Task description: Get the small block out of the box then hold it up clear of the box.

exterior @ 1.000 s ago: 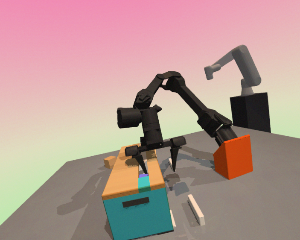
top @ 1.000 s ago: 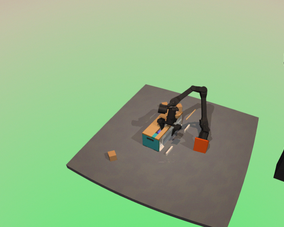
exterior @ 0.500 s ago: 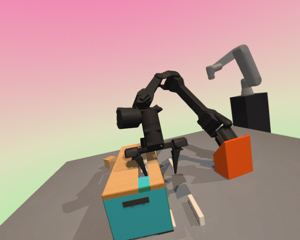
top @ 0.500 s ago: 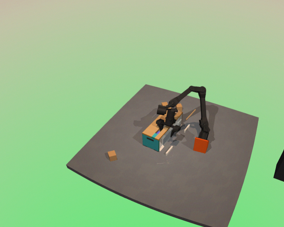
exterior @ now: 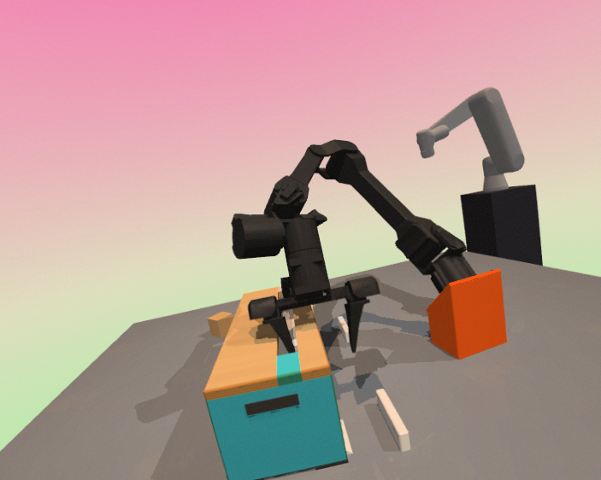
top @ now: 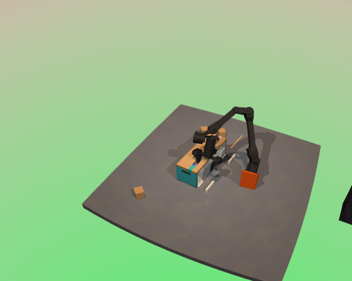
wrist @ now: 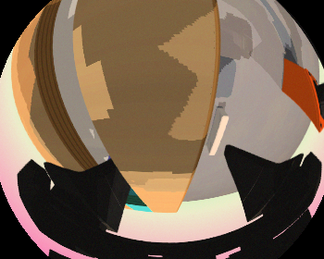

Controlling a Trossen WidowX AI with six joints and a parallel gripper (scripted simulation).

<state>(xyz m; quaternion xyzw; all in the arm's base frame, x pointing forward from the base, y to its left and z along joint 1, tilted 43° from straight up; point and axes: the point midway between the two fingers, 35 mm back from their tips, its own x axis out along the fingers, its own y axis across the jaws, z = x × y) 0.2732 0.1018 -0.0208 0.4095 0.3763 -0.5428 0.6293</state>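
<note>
The purple block lies 60 mm ahead of my gripper tip and 20 mm to the left of it.
</note>
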